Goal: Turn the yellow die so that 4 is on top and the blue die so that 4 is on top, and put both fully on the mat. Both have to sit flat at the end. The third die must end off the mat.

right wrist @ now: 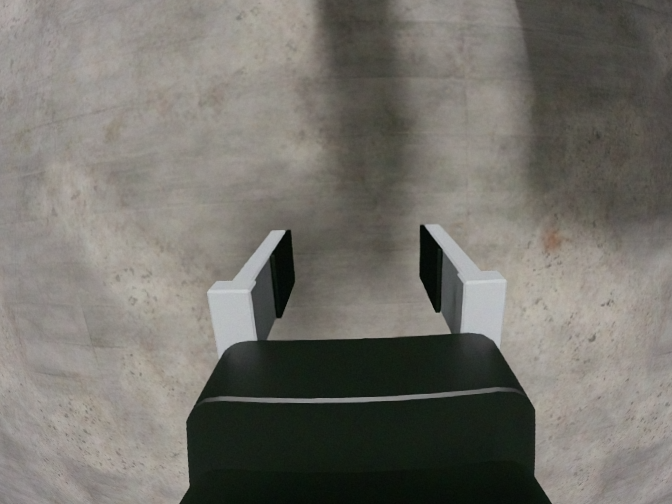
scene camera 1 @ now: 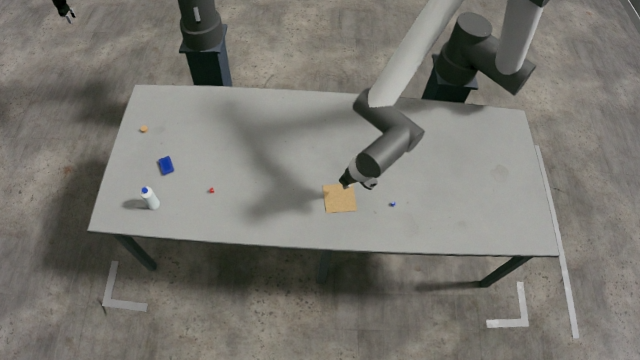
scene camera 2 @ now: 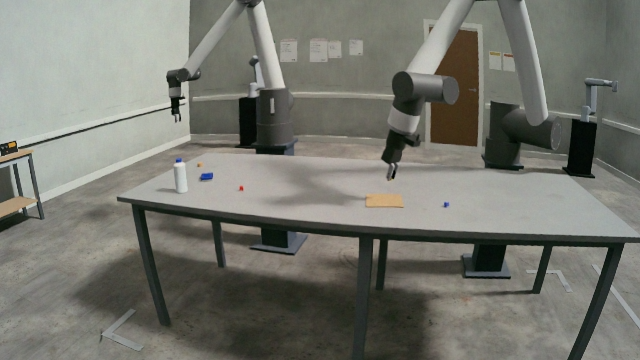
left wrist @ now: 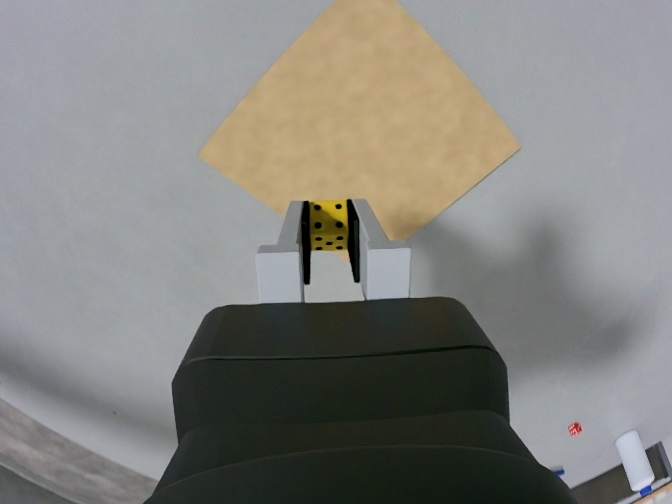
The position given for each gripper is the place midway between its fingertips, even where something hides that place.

In view: the left gripper [left wrist: 328, 225], the right gripper [right wrist: 356, 254], a tan mat [scene camera 1: 337, 199] and a yellow die [left wrist: 328, 219].
The tan mat also shows in the left wrist view [left wrist: 361, 106]. The right wrist view misses the tan mat: it is out of frame. The right wrist view does not show the yellow die: it is out of frame.
